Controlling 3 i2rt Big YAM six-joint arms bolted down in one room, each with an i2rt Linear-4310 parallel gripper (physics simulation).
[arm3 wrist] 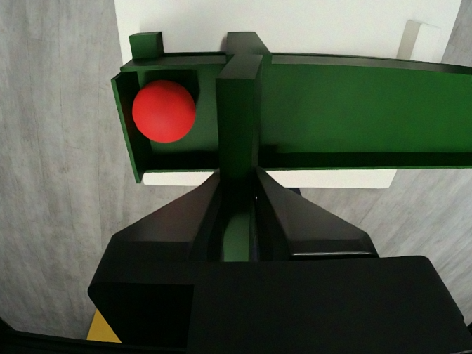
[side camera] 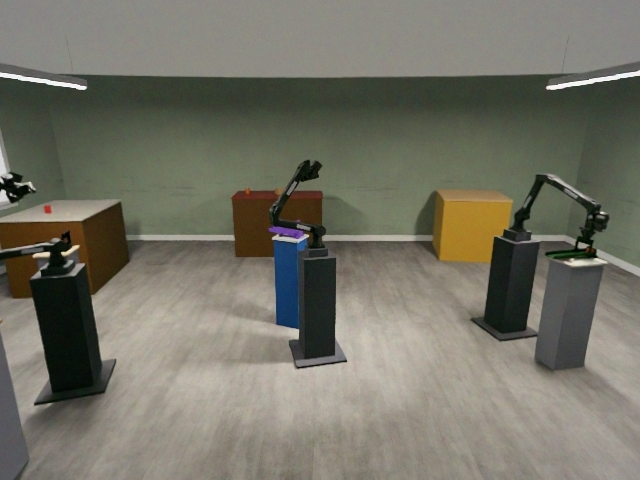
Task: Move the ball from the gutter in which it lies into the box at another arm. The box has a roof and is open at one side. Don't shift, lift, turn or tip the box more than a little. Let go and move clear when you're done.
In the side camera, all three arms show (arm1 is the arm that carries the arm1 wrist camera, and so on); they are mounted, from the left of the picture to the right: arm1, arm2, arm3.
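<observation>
The red ball (arm3 wrist: 164,111) (side camera: 589,250) lies in the green gutter (arm3 wrist: 360,110) (side camera: 566,254), near its closed left end in the arm3 wrist view. Arm3's gripper (arm3 wrist: 238,175) (side camera: 585,246) is shut on the upright green handle (arm3 wrist: 237,115) of the gutter, to the right of the ball. The gutter is over the white top; whether it touches is unclear. Arm2's gripper (side camera: 313,169) is raised, and arm1's gripper (side camera: 24,187) is at the left edge; their finger states are too small to tell. I cannot make out the roofed box for certain.
A grey pedestal (side camera: 568,315) stands under the gutter. A purple object (side camera: 287,231) is on the blue pedestal (side camera: 286,281) by arm2. A pale object (side camera: 71,254) shows behind arm1's base. A white block (arm3 wrist: 424,42) lies behind the gutter. A yellow cabinet (side camera: 473,227) stands at the back.
</observation>
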